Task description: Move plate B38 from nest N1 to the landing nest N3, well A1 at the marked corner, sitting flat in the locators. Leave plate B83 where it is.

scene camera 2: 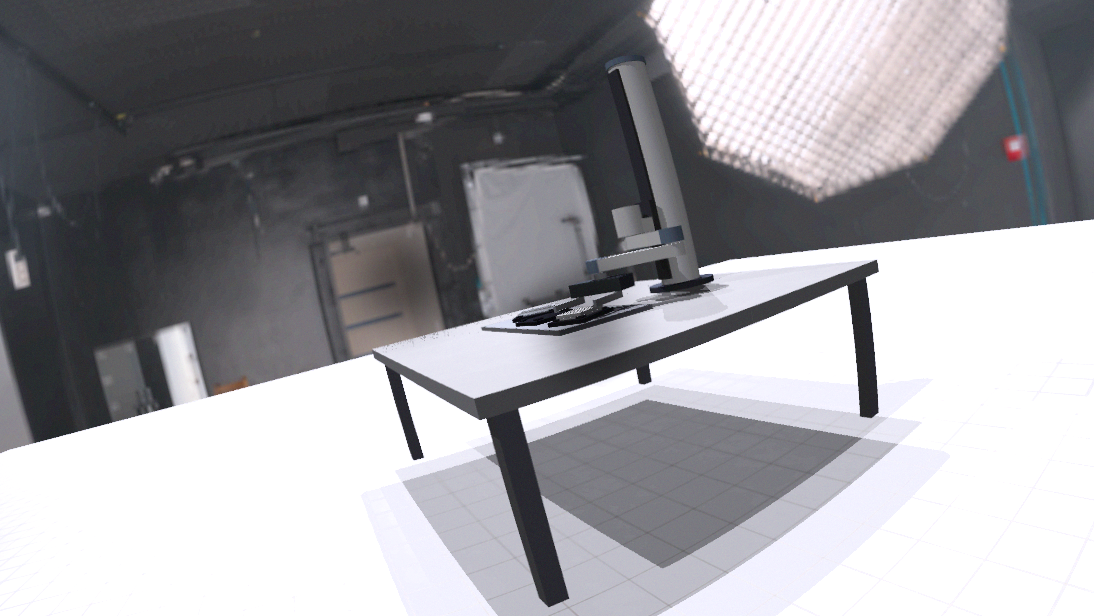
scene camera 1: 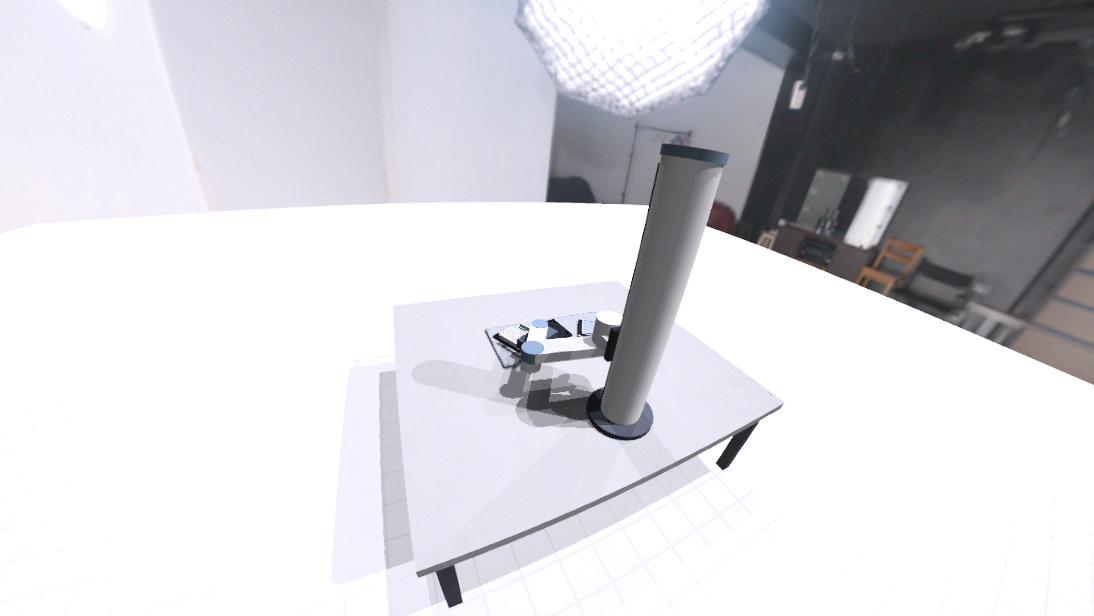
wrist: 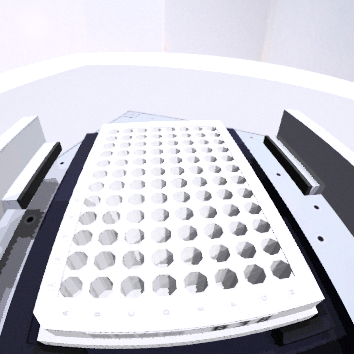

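Observation:
A white 96-well plate (wrist: 162, 192) (scene camera 1: 511, 334) sits in a dark nest (wrist: 30, 285); in the wrist view its letters A to H run along the near edge, with A at left. The marking on its near side is too small to read, so I cannot tell B38 from B83 here. My gripper (wrist: 163, 124) is open: one finger stands left and one right of the plate, each with a gap to it. In scene camera 2 the gripper (scene camera 2: 585, 305) is low at the plate. The second plate and the nest numbers cannot be made out.
The nests stand on a light base plate (wrist: 295, 200) (scene camera 2: 528, 331) on the grey table (scene camera 1: 489, 459) (scene camera 2: 474, 374). The arm's thick column (scene camera 1: 658, 290) (scene camera 2: 667, 168) rises from the table beside it. In scene camera 1 the arm's links partly hide the nests.

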